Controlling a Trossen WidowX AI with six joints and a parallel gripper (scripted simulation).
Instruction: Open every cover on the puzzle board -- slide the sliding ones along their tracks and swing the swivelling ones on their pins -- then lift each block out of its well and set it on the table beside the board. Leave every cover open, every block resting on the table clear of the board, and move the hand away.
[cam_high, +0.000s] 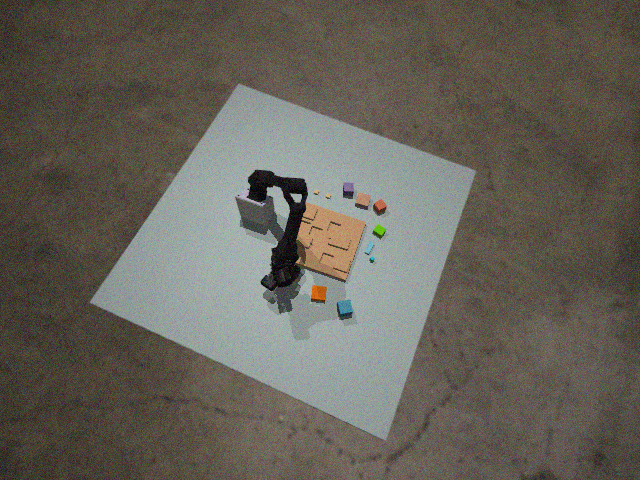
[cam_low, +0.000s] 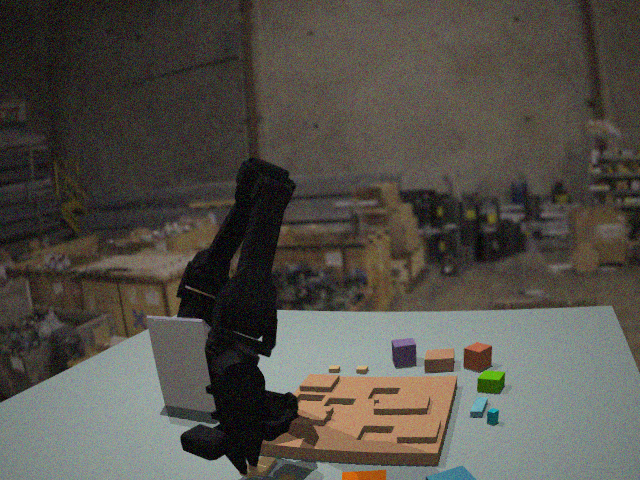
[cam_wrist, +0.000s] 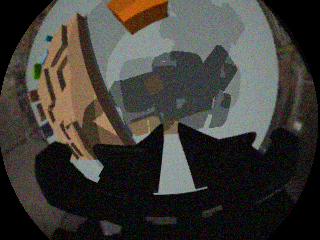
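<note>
The small tan bar lies 40 mm to the left of my gripper tip and 10 mm below it. From my gripper tip the other things lie so: blue block (300 mm ahead, 20 mm to the right, 10 mm above); then orange block (180 mm ahead); then tan puzzle board (100 mm ahead, 240 mm to the left).
</note>
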